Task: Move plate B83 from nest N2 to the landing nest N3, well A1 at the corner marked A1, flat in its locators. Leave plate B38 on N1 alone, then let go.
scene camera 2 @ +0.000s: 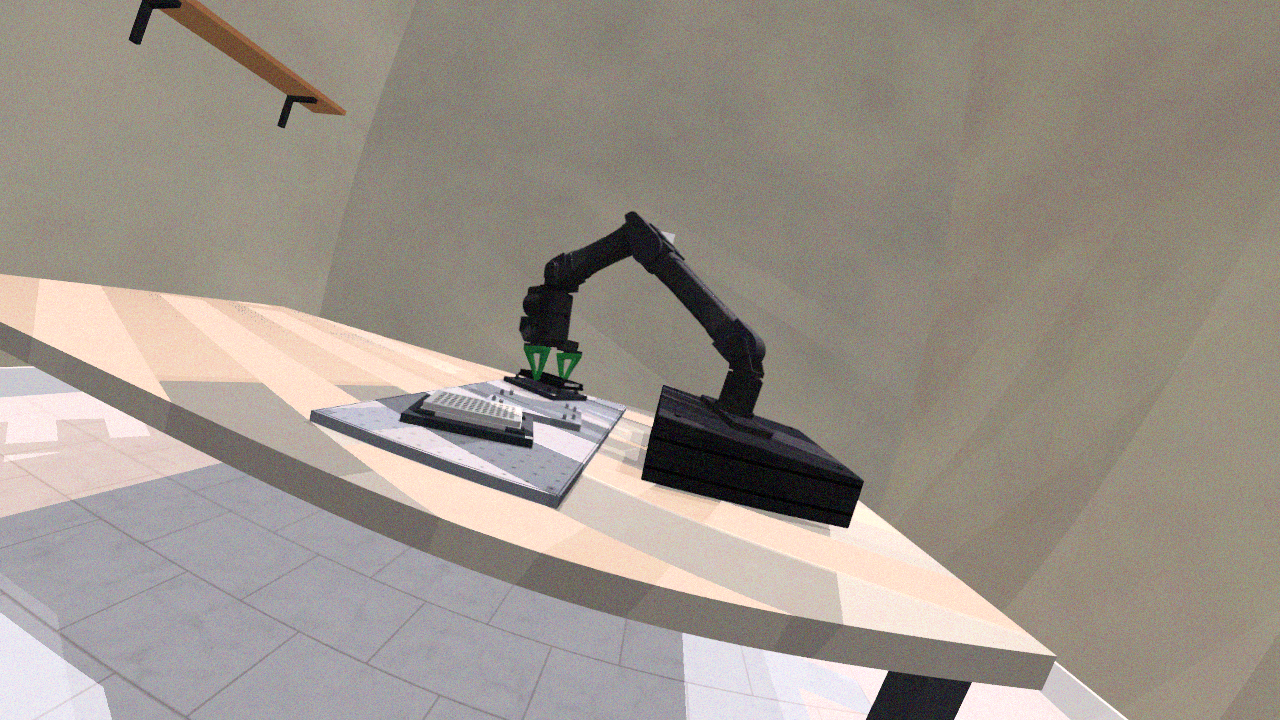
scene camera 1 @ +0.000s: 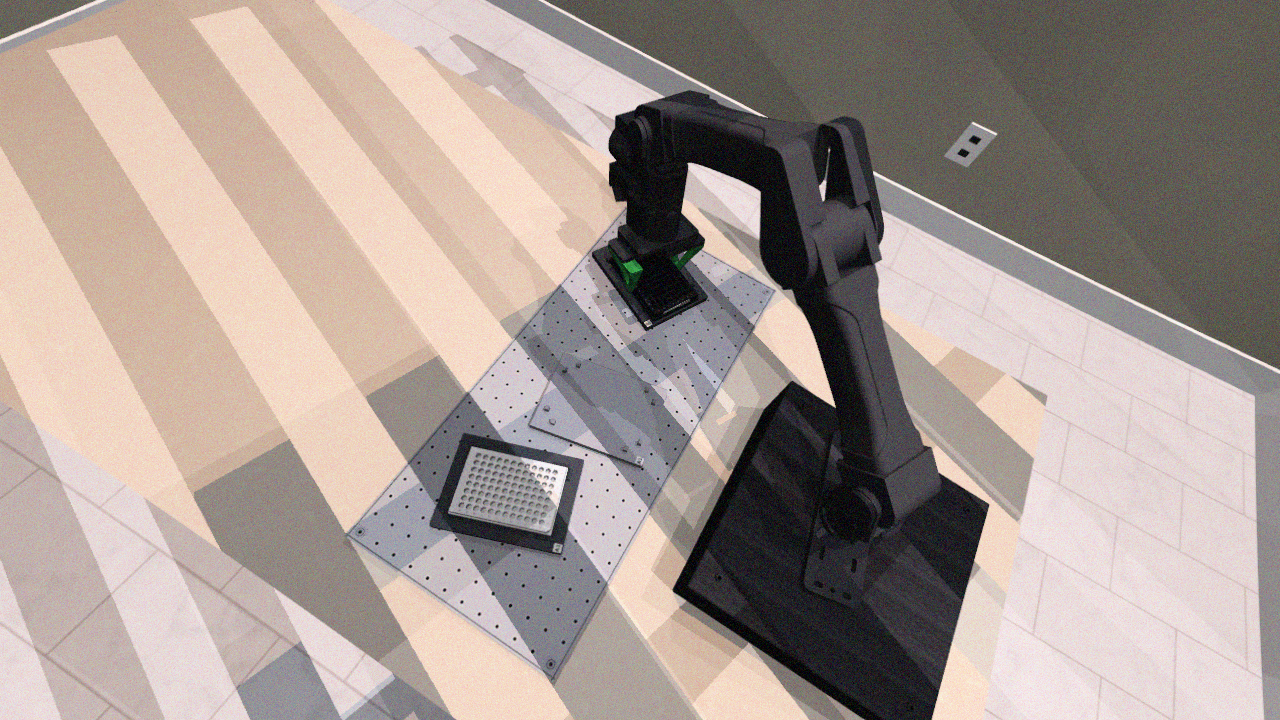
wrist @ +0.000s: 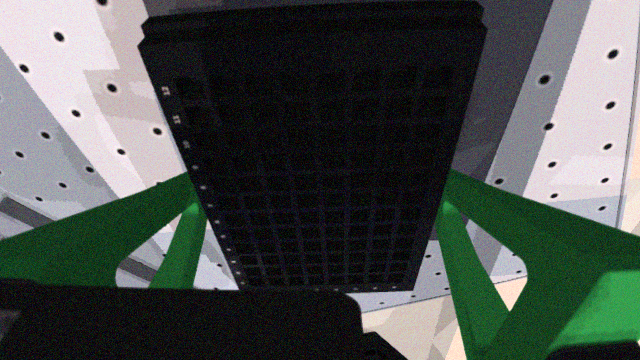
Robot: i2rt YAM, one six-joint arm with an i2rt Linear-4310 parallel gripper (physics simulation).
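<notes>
My gripper (scene camera 1: 656, 265) (scene camera 2: 550, 363) (wrist: 320, 180), with green fingers, is shut on the long sides of the black well plate B83 (scene camera 1: 669, 293) (scene camera 2: 546, 386) (wrist: 322, 134). It holds the plate level and very low over the far end of the perforated board (scene camera 1: 500, 590) (scene camera 2: 500, 465) (wrist: 581, 111). The landing nest under the plate is hidden, and I cannot tell whether the plate touches it. Column numbers 12, 11 and 10 show along the plate's left edge in the wrist view. The white plate B38 (scene camera 1: 507, 487) (scene camera 2: 472, 409) lies in its black nest N1 (scene camera 1: 496, 535) at the near end.
A flat grey nest plate, N2 (scene camera 1: 582, 420), lies bare in the middle of the board. The arm's black base block (scene camera 1: 805, 555) (scene camera 2: 743, 456) stands to the right of the board. A wooden wall shelf (scene camera 2: 242, 53) hangs far off at the upper left.
</notes>
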